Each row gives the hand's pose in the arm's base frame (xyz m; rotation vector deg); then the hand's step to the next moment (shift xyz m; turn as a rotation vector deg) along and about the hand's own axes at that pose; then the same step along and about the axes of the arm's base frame.
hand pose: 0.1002 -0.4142 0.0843 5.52 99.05 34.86
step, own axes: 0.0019 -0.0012 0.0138 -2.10 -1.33 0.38
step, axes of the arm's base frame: 0.0127 0.0044 -0.0039 1.24 -1.81 1.23
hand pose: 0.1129 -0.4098 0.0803 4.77 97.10 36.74
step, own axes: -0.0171 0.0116 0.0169 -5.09 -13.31 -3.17
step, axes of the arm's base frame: 0.0164 0.0092 0.0190 2.13 -14.39 -1.26
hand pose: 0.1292 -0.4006 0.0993 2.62 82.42 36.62
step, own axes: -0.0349 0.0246 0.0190 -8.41 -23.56 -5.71
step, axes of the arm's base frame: 0.0084 0.0119 0.0444 3.68 -25.24 -2.79
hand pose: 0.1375 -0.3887 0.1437 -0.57 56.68 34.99
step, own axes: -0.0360 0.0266 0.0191 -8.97 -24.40 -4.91
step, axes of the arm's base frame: -0.0124 0.0103 0.0459 4.49 -25.99 -2.12
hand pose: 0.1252 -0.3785 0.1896 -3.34 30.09 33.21
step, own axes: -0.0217 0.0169 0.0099 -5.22 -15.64 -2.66
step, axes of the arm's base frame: -0.0199 0.0051 0.0208 3.47 -16.29 -1.19
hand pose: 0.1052 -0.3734 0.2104 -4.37 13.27 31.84
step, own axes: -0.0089 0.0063 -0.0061 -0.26 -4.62 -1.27
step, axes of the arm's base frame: -0.0119 -0.0001 -0.0039 1.99 -4.22 -1.13
